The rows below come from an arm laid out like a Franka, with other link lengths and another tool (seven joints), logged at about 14 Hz.
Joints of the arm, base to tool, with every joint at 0 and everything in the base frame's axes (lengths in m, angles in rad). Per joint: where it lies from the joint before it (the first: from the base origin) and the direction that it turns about. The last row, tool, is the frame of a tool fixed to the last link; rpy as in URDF.
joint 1: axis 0 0 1 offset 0 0 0.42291
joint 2: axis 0 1 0 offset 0 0 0
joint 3: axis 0 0 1 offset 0 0 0.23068
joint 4: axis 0 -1 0 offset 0.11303 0 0
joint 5: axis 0 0 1 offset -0.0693 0 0.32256
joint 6: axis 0 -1 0 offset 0 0 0
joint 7: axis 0 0 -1 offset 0.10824 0 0
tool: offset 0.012 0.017 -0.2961 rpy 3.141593 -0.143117 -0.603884
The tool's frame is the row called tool.
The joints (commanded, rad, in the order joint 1, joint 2, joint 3, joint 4, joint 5, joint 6, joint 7), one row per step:
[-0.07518 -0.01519 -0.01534 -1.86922 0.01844 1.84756 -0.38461]
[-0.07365 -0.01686 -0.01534 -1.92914 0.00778 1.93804 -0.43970]
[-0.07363 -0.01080 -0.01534 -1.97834 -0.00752 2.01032 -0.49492]
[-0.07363 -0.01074 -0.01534 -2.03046 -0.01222 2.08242 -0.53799]
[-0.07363 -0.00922 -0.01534 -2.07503 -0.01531 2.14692 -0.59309]
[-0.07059 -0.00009 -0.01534 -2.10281 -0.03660 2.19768 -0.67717]
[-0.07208 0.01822 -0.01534 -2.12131 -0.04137 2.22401 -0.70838]
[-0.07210 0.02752 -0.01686 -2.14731 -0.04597 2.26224 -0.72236]
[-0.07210 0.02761 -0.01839 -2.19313 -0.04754 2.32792 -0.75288]
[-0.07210 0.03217 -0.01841 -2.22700 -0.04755 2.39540 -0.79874]
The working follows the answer.
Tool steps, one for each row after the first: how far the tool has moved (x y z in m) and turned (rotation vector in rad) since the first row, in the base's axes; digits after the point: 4 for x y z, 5 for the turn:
[0.0058 -0.0023 -0.0155 -0.01391 -0.03180 0.05875]
[0.0078 -0.0058 -0.0324 -0.03109 -0.04723 0.11964]
[0.0089 -0.0067 -0.0469 -0.03913 -0.06637 0.16511]
[0.0094 -0.0070 -0.0595 -0.04654 -0.08398 0.22218]
[0.0097 -0.0090 -0.0707 -0.06984 -0.09318 0.32140]
[0.0061 -0.0102 -0.0858 -0.07197 -0.08160 0.35497]
[0.0044 -0.0113 -0.0974 -0.07615 -0.08343 0.37139]
[0.0032 -0.0116 -0.1087 -0.08239 -0.10208 0.40313]
[0.0059 -0.0111 -0.1166 -0.09159 -0.12960 0.45037]

Tool pose at each row, in the base's axes (x y z in m, rotation vector in rad; rounded; the steps above come from the unrounded poses):
[0.5498 -0.0248 0.3353 3.09063 -0.49249 0.20957]
[0.5556 -0.0271 0.3198 3.09521 -0.39949 0.26183]
[0.5575 -0.0306 0.3028 3.09332 -0.30214 0.28877]
[0.5587 -0.0315 0.2884 3.09457 -0.23057 0.31966]
[0.5592 -0.0319 0.2758 3.09622 -0.14106 0.34783]
[0.5595 -0.0339 0.2645 3.08264 0.01570 0.36442]
[0.5559 -0.0351 0.2495 3.08235 0.06781 0.34659]
[0.5542 -0.0362 0.2379 3.07862 0.09360 0.34975]
[0.5530 -0.0364 0.2266 3.07225 0.14330 0.37861]
[0.5557 -0.0360 0.2186 3.06092 0.21716 0.42083]

